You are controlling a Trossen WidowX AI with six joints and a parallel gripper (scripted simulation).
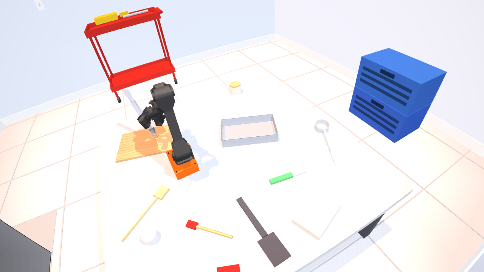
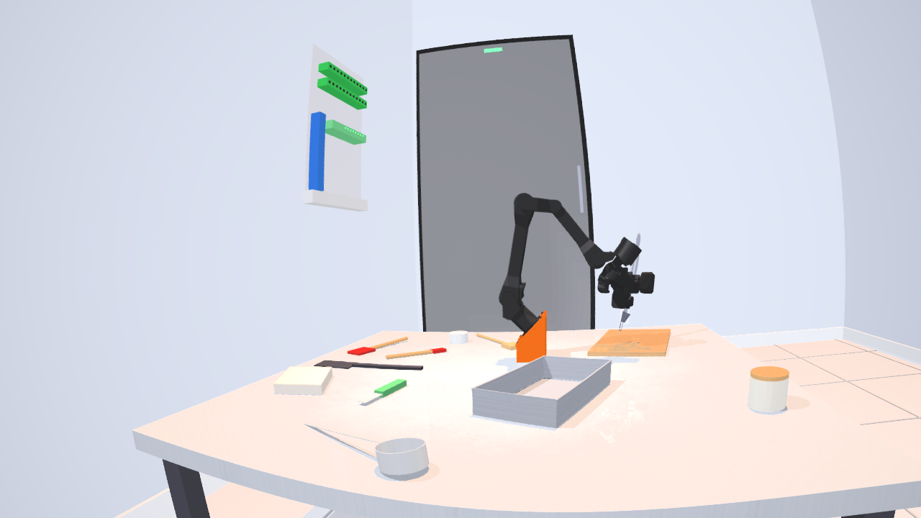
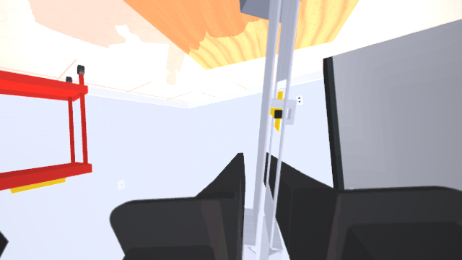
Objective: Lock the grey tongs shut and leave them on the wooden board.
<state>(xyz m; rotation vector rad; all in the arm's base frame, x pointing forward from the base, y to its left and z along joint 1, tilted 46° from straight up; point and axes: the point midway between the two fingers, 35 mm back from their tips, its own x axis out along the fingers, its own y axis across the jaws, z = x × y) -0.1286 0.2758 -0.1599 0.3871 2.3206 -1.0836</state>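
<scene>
Right now the yellow lock piece is 40 mm ahead of my gripper tip, 30 mm to the right of it and 30 mm below it. Also, from my gripper tip: grey roasting tin: 540 mm ahead, 240 mm to the right, 150 mm below; then wooden board: 170 mm below; then lidded jar: 670 mm ahead, 210 mm to the left, 140 mm below.
</scene>
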